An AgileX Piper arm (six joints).
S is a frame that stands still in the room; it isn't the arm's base.
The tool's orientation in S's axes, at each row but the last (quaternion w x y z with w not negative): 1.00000, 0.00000, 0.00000, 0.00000; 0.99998, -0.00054, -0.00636, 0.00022; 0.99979, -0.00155, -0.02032, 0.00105; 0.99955, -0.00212, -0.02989, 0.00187; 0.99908, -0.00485, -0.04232, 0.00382; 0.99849, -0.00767, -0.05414, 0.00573; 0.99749, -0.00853, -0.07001, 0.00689
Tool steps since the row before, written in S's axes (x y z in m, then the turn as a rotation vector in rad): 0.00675, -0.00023, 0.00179, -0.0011, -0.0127, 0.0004; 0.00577, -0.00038, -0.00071, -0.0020, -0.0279, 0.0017; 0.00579, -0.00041, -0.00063, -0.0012, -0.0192, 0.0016; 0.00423, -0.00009, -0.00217, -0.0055, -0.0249, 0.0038; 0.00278, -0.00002, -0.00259, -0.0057, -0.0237, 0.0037; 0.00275, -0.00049, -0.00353, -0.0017, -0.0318, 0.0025; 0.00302, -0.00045, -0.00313, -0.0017, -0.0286, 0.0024
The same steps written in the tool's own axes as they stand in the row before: 0.00675, -0.00023, 0.00179, -0.0011, -0.0127, 0.0004; 0.00576, -0.00038, -0.00078, -0.0020, -0.0279, 0.0017; 0.00576, -0.00042, -0.00087, -0.0012, -0.0192, 0.0016; 0.00409, -0.00010, -0.00242, -0.0054, -0.0249, 0.0040; 0.00255, -0.00001, -0.00282, -0.0056, -0.0237, 0.0039; 0.00235, -0.00046, -0.00381, -0.0018, -0.0318, 0.0022; 0.00255, -0.00043, -0.00353, -0.0018, -0.0286, 0.0022
